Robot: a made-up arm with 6 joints.
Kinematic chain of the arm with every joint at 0, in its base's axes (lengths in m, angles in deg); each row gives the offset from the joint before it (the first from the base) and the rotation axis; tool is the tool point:
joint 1: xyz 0 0 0.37 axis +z
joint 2: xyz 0.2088 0 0 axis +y
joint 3: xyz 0 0 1.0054 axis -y
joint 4: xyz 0 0 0.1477 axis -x
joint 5: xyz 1.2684 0 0 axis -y
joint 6: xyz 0.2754 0 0 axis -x
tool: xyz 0 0 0
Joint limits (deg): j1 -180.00..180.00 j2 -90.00..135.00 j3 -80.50..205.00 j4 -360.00..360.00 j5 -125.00..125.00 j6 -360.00..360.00
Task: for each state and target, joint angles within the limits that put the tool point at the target. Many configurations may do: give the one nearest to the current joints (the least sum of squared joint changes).
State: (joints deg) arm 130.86 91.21 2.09 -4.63 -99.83 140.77
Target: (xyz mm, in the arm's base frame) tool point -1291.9 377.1 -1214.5
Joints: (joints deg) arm 161.32 106.81 29.72 -11.91 -83.47 140.77
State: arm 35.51 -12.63 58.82 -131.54 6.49 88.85
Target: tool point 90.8 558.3 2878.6
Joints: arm 77.66 -1.33 68.08 -130.11 -8.36 88.85
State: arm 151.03 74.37 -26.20 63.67 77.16 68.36
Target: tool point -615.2 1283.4 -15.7
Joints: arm 105.63 38.67 -37.56 63.65 89.39 68.36
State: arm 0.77 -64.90 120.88 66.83 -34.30 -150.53
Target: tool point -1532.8 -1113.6 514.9
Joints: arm 30.17 -47.40 151.02 70.74 -47.79 -150.53
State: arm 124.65 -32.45 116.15 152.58 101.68 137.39
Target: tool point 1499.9 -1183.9 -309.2
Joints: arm 145.30 -89.12 127.17 154.01 82.08 137.39
